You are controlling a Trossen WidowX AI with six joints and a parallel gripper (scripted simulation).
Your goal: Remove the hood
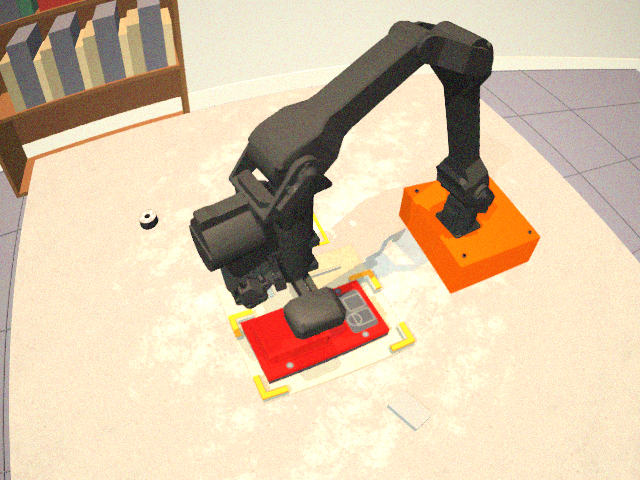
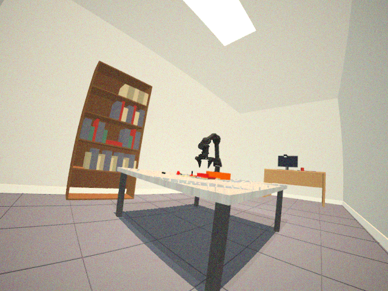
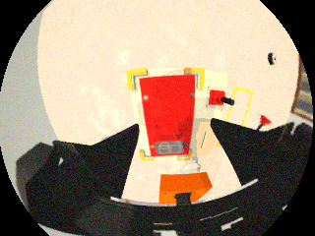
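The red hood lies 6 cm below my gripper tip. Round my gripper tip: wheel (14 cm ahead, 36 cm to the right, 9 cm below).
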